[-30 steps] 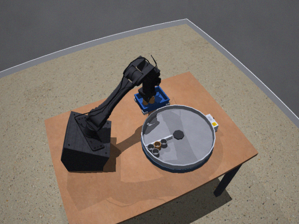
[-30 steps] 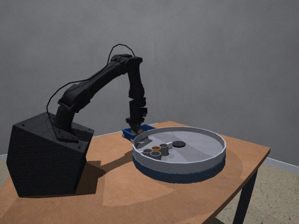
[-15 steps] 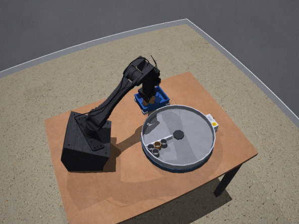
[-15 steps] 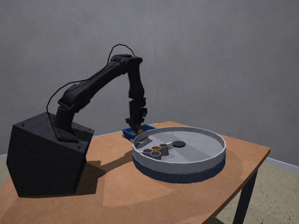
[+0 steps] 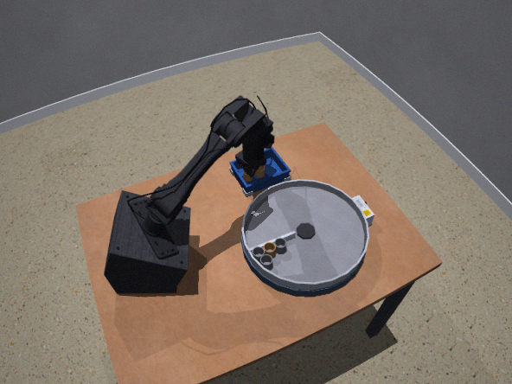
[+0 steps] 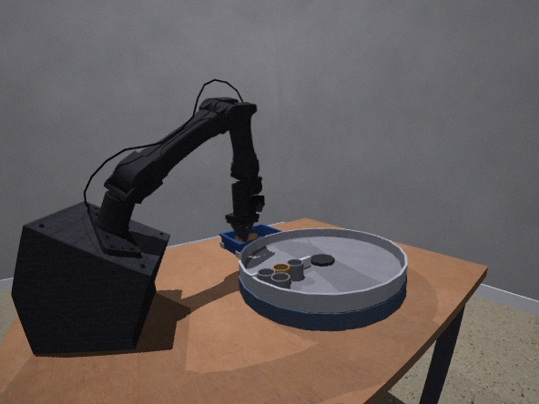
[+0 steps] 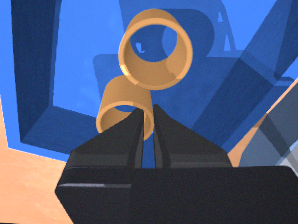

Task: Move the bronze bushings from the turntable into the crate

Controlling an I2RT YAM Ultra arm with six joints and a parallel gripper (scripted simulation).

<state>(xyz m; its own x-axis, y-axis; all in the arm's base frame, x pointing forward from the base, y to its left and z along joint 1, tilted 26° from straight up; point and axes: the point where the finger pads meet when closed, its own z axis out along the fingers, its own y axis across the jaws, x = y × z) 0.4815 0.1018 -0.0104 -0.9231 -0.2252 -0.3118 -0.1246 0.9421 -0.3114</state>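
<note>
The blue crate is 5 cm ahead of my hand and 1 cm below it. The rest, counted from my hand: grey turntable 3 cm behind, 33 cm to the right, 2 cm above.
</note>
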